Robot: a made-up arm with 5 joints.
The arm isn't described. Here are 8 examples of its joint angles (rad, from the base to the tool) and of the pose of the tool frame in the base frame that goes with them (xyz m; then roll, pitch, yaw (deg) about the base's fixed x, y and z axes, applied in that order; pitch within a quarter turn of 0, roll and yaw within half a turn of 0).
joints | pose
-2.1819 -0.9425 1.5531 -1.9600 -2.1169 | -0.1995 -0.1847 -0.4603 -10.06 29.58 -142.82
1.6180 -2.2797 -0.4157 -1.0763 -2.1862 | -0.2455 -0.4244 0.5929 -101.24 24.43 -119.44
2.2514 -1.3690 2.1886 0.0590 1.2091 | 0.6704 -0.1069 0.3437 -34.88 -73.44 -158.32
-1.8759 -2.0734 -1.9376 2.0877 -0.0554 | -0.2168 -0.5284 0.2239 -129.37 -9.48 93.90
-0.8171 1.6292 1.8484 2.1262 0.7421 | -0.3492 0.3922 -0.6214 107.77 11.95 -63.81
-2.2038 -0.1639 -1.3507 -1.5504 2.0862 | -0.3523 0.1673 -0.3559 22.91 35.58 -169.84
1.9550 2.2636 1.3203 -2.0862 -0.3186 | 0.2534 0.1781 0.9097 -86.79 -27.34 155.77
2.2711 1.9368 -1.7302 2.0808 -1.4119 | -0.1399 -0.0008 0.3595 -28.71 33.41 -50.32
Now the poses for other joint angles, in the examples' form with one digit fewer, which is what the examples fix.
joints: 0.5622 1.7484 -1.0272 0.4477 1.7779
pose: -0.016 0.014 0.464 -80.7 55.7 -86.9
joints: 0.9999 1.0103 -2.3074 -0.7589 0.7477
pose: -0.159 0.358 0.036 129.6 -21.2 111.3
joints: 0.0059 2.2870 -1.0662 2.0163 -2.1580
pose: -0.196 -0.017 -0.144 105.1 -61.4 -115.1
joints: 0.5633 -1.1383 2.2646 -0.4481 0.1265
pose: -0.330 -0.277 0.994 -57.4 4.1 -136.7
